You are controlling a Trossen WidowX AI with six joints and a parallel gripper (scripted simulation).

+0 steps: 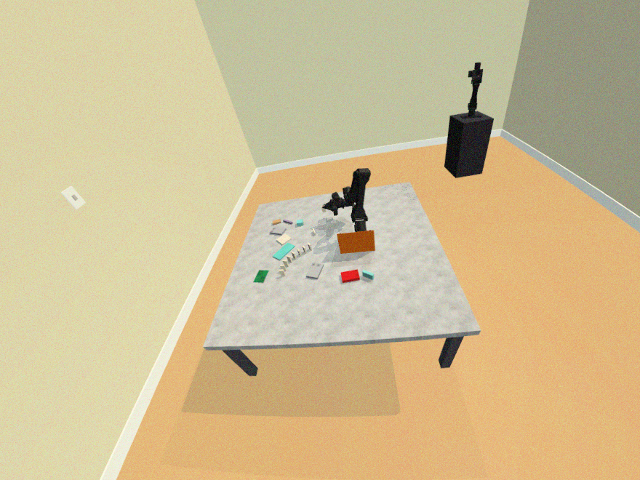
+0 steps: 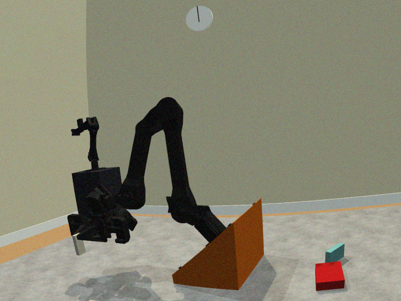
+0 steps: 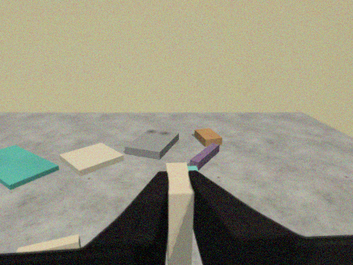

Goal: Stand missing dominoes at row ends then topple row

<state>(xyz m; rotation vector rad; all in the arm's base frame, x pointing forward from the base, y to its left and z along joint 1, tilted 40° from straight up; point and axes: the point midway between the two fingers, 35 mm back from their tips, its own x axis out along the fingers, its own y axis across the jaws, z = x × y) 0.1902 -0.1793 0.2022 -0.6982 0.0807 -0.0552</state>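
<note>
Right now my gripper tip is 19 cm short of the teal cube, 12 cm above it and 3 cm to the left of it. Round my gripper tip: orange block (38 cm ahead, 13 cm below, 11 cm to the right); purple bar (29 cm ahead, 13 cm below, 8 cm to the right); cream tile (30 cm ahead, 13 cm below, 12 cm to the left).
</note>
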